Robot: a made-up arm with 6 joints.
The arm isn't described. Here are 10 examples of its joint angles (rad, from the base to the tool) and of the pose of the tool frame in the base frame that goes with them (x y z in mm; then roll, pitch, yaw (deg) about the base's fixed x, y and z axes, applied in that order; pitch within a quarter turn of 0, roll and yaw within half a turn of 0).
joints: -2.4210 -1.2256 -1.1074 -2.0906 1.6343 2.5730
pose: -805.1 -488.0 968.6 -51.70 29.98 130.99
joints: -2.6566 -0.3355 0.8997 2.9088 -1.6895 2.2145
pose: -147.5 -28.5 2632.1 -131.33 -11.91 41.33
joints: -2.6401 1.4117 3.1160 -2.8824 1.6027 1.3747
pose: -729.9 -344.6 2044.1 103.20 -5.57 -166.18
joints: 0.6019 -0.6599 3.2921 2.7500 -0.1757 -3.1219
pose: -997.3 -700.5 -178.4 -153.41 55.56 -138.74
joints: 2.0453 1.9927 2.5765 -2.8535 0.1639 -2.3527
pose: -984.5 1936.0 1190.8 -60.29 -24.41 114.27
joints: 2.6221 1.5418 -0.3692 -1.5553 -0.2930 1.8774
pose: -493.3 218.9 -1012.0 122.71 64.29 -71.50
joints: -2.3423 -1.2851 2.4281 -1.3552 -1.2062 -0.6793
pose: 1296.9 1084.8 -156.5 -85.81 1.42 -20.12
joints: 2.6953 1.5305 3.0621 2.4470 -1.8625 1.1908
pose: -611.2 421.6 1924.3 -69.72 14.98 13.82
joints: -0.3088 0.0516 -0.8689 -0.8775 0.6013 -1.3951
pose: 1280.4 -495.2 114.4 111.12 25.94 -46.63
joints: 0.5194 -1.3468 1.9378 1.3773 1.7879 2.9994
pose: -1681.8 -751.8 321.6 -92.36 8.93 105.70
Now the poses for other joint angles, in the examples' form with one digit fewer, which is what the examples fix.
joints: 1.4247 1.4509 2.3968 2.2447 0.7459 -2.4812
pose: 165 1812 1901 -8.7 -20.4 116.1
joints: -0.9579 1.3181 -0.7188 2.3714 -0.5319 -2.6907
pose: 171 -360 -802 -86.6 69.0 -154.9
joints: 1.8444 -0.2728 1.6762 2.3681 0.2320 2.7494
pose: 149 -645 2678 -77.1 -74.8 -112.2
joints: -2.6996 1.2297 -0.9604 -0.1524 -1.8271 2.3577
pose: -51 -55 -323 52.7 -49.6 12.2
